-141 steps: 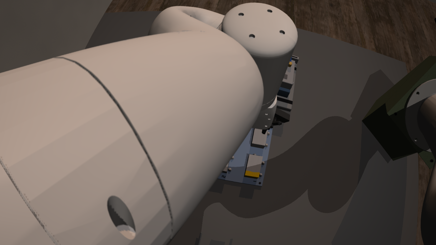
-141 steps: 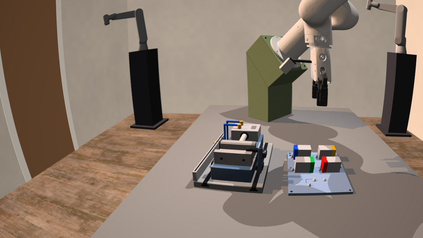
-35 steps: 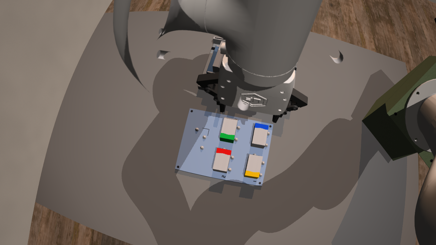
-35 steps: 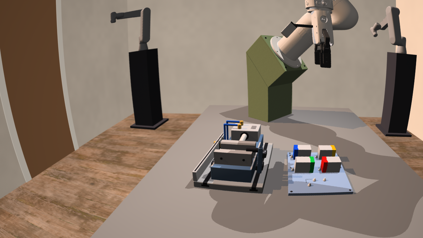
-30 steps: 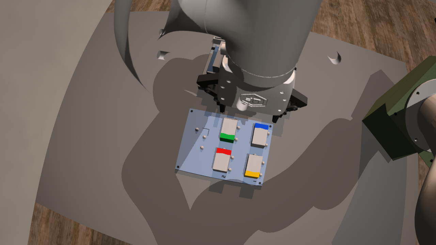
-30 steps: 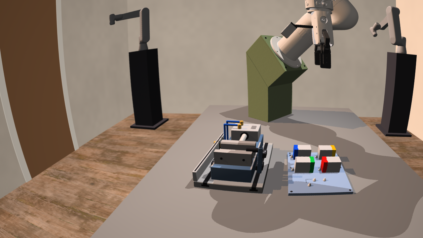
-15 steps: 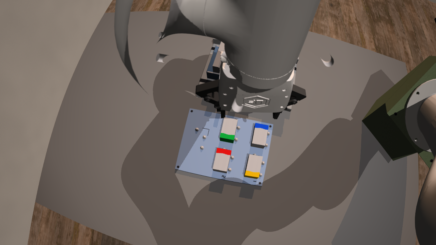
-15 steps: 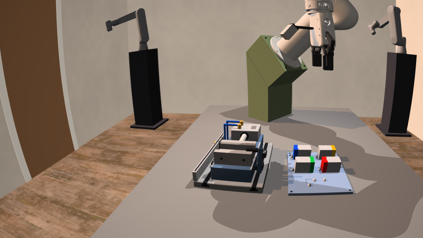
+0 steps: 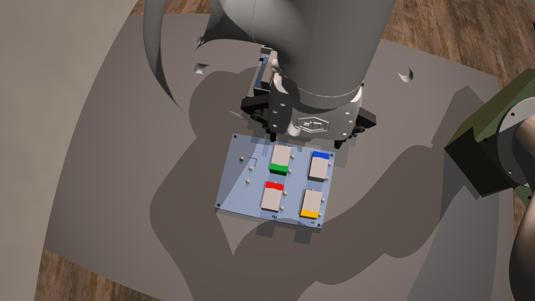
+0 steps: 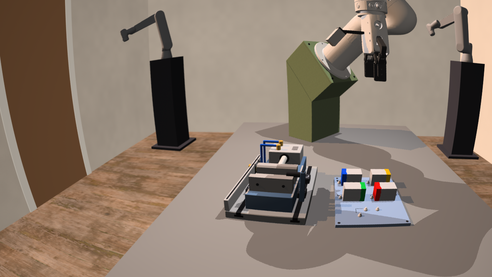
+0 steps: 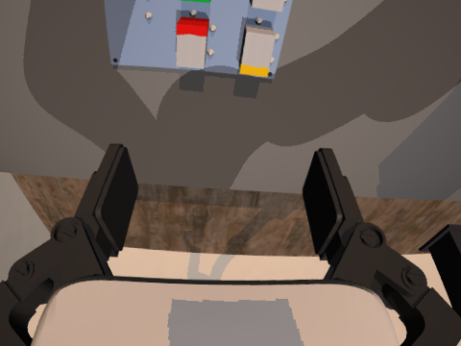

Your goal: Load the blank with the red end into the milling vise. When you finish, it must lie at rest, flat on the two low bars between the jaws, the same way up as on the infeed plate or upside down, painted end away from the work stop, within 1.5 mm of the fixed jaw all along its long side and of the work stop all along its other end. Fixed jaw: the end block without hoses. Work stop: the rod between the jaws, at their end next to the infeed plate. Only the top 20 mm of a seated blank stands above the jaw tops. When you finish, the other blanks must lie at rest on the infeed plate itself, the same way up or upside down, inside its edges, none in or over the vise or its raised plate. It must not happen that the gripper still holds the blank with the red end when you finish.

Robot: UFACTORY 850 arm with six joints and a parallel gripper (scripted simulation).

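The red-ended blank lies 29 cm below my hand, 5 cm to the left of it and 4 cm ahead of it. From my hand the other things lie so: blue-ended blank: 29 cm below, 5 cm to the right, 5 cm behind; yellow-ended blank: 29 cm below, 5 cm behind, 4 cm to the left; green-ended blank: 29 cm below, 4 cm to the right, 4 cm ahead.
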